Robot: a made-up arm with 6 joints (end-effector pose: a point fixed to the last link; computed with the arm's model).
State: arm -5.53 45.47 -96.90 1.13 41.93 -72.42
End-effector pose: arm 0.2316 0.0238 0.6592 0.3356 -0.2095 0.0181 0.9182
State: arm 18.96 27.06 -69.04 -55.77 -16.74 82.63
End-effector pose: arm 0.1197 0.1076 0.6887 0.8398 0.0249 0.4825 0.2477
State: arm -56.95 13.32 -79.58 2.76 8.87 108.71
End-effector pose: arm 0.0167 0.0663 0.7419 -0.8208 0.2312 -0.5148 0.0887
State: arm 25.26 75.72 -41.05 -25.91 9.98 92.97
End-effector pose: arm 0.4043 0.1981 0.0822 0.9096 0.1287 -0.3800 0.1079
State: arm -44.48 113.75 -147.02 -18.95 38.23 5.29
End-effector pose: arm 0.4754 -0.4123 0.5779 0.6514 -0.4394 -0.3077 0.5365
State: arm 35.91 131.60 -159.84 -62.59 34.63 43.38
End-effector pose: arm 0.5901 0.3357 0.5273 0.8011 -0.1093 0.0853 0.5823
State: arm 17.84 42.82 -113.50 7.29 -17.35 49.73
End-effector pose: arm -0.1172 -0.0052 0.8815 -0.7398 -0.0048 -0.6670 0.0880
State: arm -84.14 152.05 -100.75 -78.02 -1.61 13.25
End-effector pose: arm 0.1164 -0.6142 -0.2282 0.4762 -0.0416 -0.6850 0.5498
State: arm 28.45 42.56 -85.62 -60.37 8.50 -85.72
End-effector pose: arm 0.2313 0.0666 0.6979 -0.1604 -0.4443 0.1067 0.8749
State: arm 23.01 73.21 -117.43 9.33 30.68 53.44
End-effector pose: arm 0.3026 0.1820 0.7492 0.9756 0.1886 0.1080 0.0317
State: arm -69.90 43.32 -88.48 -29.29 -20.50 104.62
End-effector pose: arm 0.1377 -0.1100 0.7906 0.7595 -0.4251 0.4222 0.2535
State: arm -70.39 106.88 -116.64 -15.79 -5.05 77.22
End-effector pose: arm 0.2954 -0.5980 0.5368 0.7890 -0.6038 0.0590 0.0974
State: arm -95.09 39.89 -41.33 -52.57 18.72 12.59
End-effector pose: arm -0.0028 -0.3875 0.2990 0.3040 -0.5088 -0.6793 0.4328
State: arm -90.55 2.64 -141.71 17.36 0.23 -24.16
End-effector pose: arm 0.1143 0.7197 0.4797 -0.2270 -0.6142 0.4416 0.6134
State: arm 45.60 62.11 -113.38 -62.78 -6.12 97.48
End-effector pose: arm 0.1206 0.1613 0.8384 0.8455 0.1946 0.4946 0.0515
